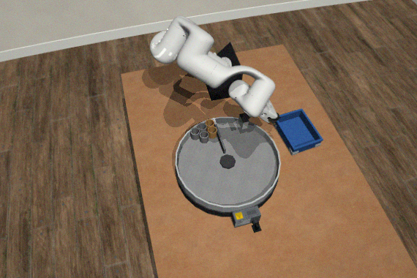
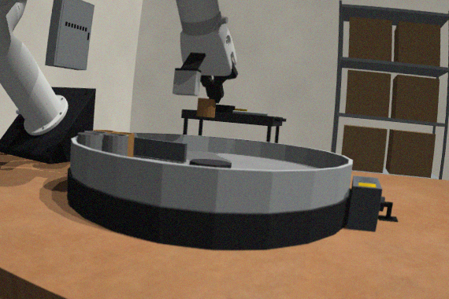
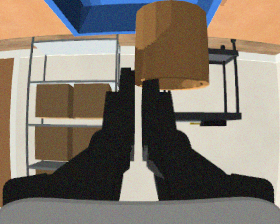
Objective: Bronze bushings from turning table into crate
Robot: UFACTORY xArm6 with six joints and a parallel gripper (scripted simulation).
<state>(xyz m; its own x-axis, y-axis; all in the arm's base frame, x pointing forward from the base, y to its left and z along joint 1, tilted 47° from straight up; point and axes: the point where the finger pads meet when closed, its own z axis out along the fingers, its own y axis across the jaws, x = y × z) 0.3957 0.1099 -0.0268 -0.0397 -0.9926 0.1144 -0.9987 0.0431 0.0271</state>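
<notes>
The blue crate is 15 cm below my hand and 14 cm to the left of it. The rest, counted from my hand: turning table (22 cm to the right, 13 cm below, 10 cm ahead).
</notes>
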